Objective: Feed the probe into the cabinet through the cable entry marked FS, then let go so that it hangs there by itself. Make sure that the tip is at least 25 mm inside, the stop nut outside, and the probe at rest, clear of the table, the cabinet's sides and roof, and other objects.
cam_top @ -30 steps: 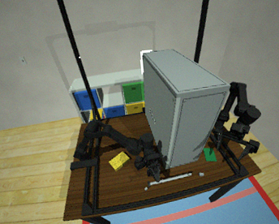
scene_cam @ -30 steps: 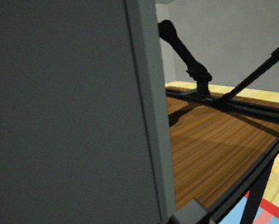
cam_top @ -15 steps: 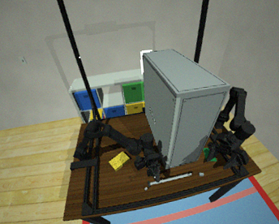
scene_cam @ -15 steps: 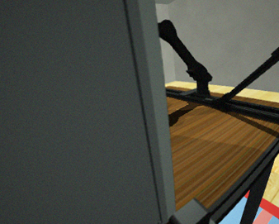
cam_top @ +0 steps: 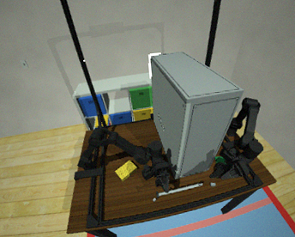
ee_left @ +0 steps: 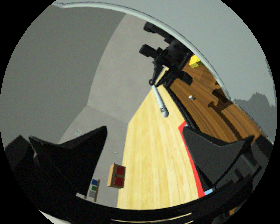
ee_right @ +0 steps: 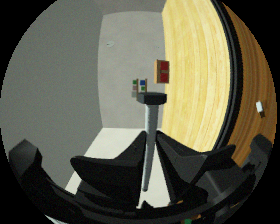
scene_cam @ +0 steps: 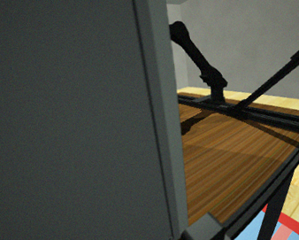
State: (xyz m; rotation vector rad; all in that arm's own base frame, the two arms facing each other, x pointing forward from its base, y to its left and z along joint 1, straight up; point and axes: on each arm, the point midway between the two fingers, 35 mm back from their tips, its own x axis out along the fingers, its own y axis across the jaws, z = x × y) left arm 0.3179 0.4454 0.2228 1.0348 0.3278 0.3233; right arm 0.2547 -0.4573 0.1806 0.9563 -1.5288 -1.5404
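The probe is 19 cm to the right of my left hand, 4 cm below it and 1 cm behind it.
The probe is 3 cm ahead of my right hand and 6 cm to the left of it.
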